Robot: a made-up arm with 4 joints. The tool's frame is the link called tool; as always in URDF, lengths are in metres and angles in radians.
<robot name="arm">
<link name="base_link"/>
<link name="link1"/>
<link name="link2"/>
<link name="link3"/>
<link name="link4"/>
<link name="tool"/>
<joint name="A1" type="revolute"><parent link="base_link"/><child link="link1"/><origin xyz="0 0 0.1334" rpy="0 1.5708 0"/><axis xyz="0 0 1"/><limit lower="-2.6" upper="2.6" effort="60" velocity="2.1"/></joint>
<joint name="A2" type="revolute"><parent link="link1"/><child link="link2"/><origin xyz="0.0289 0.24 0.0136" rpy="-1.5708 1.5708 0"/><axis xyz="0 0 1"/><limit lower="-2.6" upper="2.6" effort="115" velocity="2.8"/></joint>
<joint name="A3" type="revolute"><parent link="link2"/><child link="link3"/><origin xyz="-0.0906 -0.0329 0.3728" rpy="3.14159 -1.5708 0"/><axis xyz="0 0 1"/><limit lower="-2.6" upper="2.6" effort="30" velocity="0.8"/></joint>
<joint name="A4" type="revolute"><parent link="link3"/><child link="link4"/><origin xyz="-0.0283 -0.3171 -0.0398" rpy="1.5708 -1.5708 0"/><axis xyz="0 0 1"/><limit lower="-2.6" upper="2.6" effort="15" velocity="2.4"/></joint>
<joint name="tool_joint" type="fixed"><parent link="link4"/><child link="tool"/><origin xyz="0.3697 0.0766 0.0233" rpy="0 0 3.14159"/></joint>
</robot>
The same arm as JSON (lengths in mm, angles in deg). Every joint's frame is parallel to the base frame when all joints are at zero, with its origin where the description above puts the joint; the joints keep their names.
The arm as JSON. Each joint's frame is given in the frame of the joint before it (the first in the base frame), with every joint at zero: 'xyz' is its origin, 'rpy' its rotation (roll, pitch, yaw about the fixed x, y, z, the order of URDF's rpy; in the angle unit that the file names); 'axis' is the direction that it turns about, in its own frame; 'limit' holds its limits. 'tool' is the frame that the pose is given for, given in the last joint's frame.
{"units": {"length": "mm", "angle": "deg"}, "joints": [{"name": "A1", "type": "revolute", "origin": {"xyz": [0.0, 0.0, 133.4], "rpy": [0.0, 0.0, 0.0]}, "axis": [1.0, 0.0, 0.0], "limit": {"lower": -148.97, "upper": 148.97}}, {"name": "A2", "type": "revolute", "origin": {"xyz": [13.6, 240.0, -28.9], "rpy": [0.0, 0.0, 0.0]}, "axis": [0.0, 1.0, 0.0], "limit": {"lower": -148.97, "upper": 148.97}}, {"name": "A3", "type": "revolute", "origin": {"xyz": [90.6, 372.8, -32.9], "rpy": [0.0, 0.0, 0.0]}, "axis": [-1.0, 0.0, 0.0], "limit": {"lower": -148.97, "upper": 148.97}}, {"name": "A4", "type": "revolute", "origin": {"xyz": [39.8, -28.3, 317.1], "rpy": [0.0, 0.0, 0.0]}, "axis": [0.0, 0.0, 1.0], "limit": {"lower": -148.97, "upper": 148.97}}], "tool": {"origin": {"xyz": [-369.7, -76.6, 23.3], "rpy": [0.0, 0.0, 0.0]}}}
